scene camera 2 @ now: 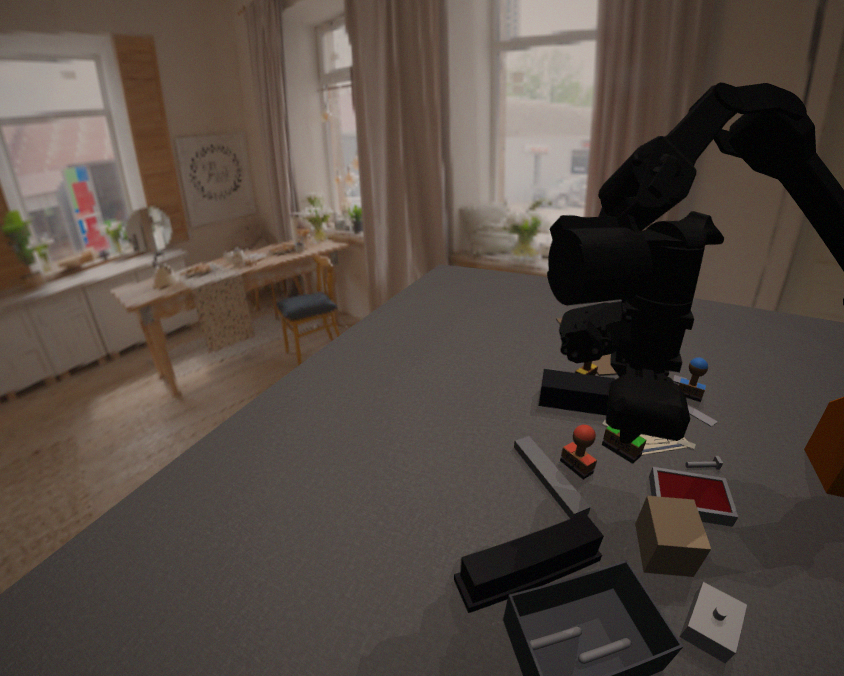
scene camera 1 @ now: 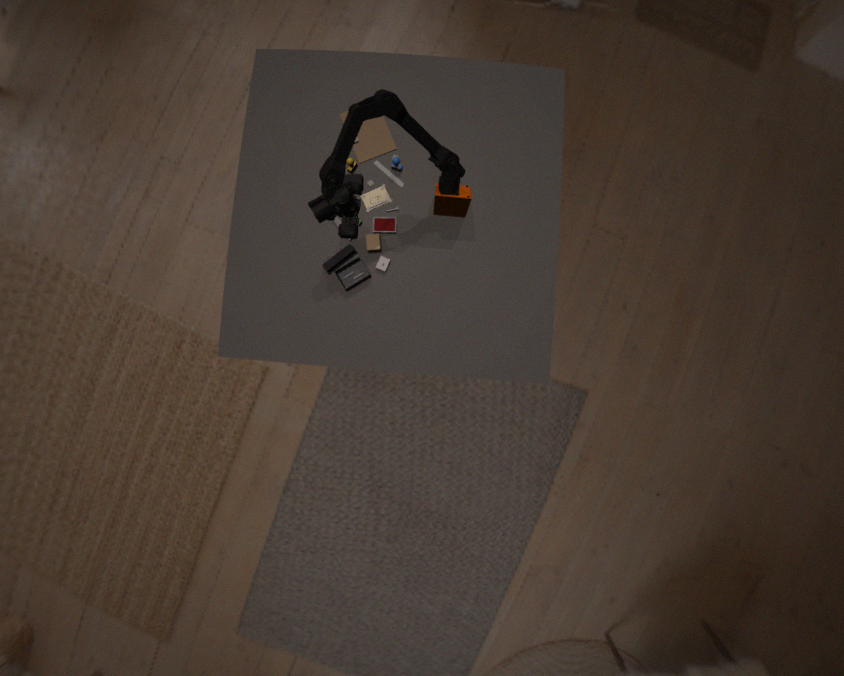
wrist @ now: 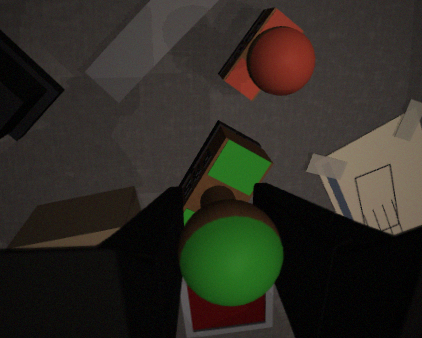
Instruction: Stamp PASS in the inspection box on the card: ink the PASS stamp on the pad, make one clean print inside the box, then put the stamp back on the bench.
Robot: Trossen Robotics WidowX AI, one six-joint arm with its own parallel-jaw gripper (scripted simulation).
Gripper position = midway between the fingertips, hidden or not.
In view: my gripper point(scene camera 2: 624, 434), a green-knobbed pass stamp point(scene camera 2: 631, 452), a red-knobbed stamp point(scene camera 2: 574, 456), a black block point(scene camera 2: 586, 393) and a blue-knobbed stamp point(scene camera 2: 698, 367).
The green-knobbed pass stamp is seen too in the wrist view point(wrist: 229, 252). The red-knobbed stamp is seen too in the wrist view point(wrist: 274, 56). My gripper also shows in scene camera 1 point(scene camera 1: 355, 219) and in the wrist view point(wrist: 218, 198). Scene camera 1 does not show the red-knobbed stamp, which is hidden by my gripper. The wrist view misses the black block: it is out of frame.
